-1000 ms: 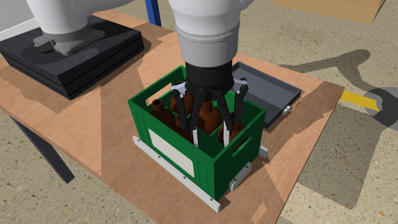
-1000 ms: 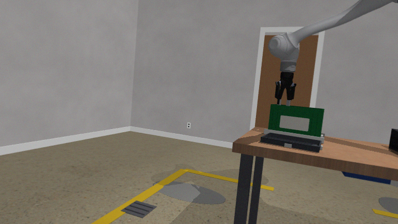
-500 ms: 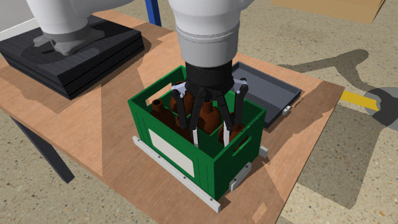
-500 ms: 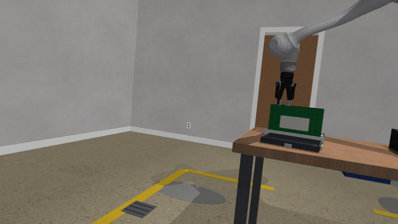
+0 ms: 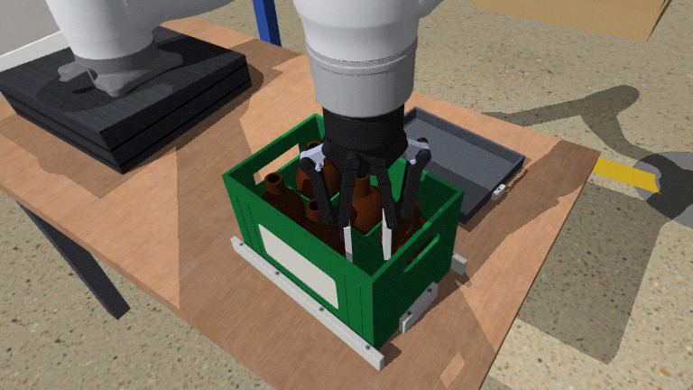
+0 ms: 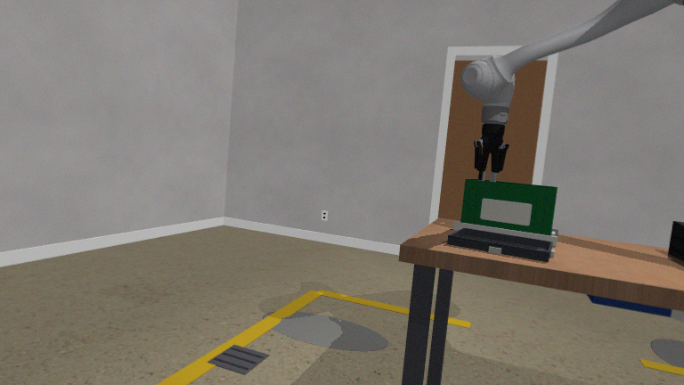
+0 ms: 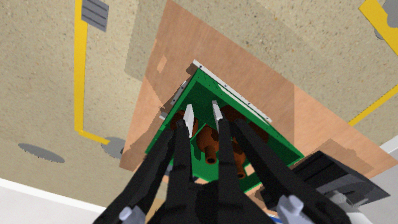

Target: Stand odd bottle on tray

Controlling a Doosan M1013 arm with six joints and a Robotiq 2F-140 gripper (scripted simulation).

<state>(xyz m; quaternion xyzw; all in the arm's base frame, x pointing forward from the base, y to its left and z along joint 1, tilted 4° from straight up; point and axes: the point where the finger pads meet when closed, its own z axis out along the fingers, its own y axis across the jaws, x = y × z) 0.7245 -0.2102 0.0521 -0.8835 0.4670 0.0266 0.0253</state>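
Now: the crate 9 cm below my hand, 8 cm behind it and 6 cm to the left of it. From my hand the other things lie so: grey tray 34 cm to the left, 16 cm below, 4 cm behind.
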